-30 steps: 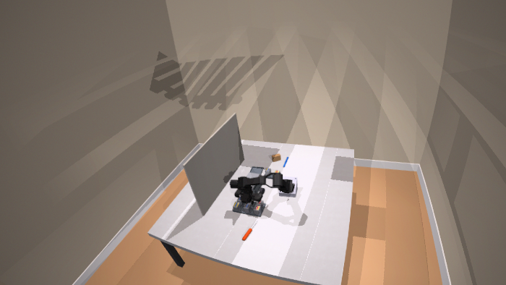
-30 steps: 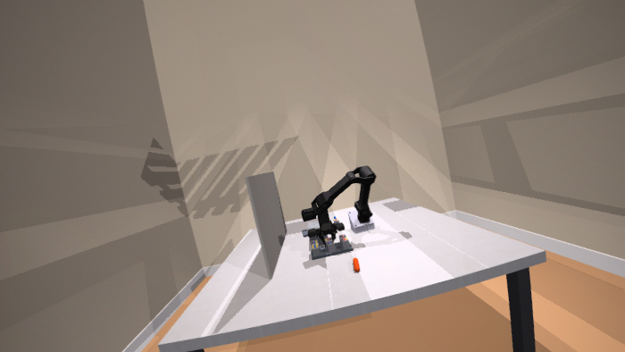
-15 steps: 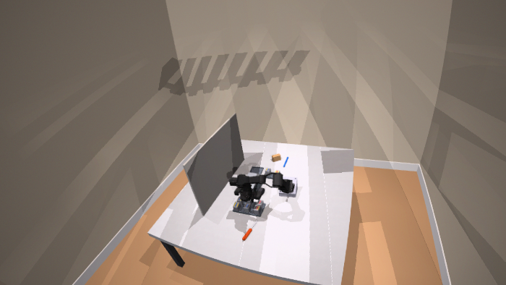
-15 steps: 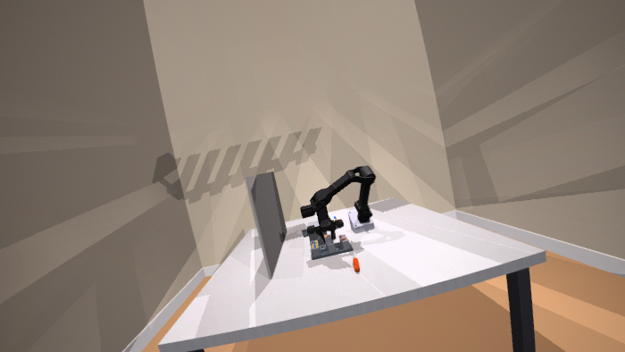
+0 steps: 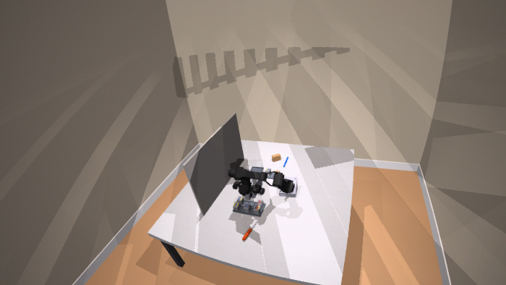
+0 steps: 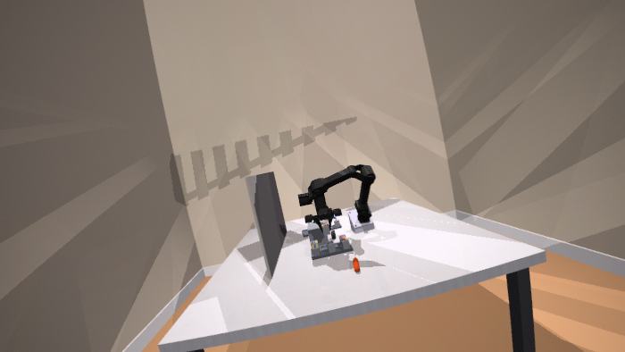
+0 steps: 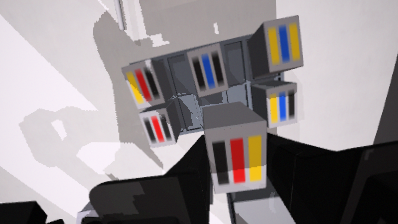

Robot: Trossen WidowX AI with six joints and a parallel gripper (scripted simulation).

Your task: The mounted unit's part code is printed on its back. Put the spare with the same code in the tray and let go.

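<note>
My gripper tip is 35 cm to the left of the dark grey rimmed tray, 10 cm short of it and 9 cm above it. Also, from my gripper tip: grey holder 34 cm to the right, 8 cm below, 5 cm behind; then grey mounted unit 14 cm to the right, 5 cm ahead, 4 cm below; then tall grey panel 28 cm ahead, 15 cm to the right, 13 cm above.
</note>
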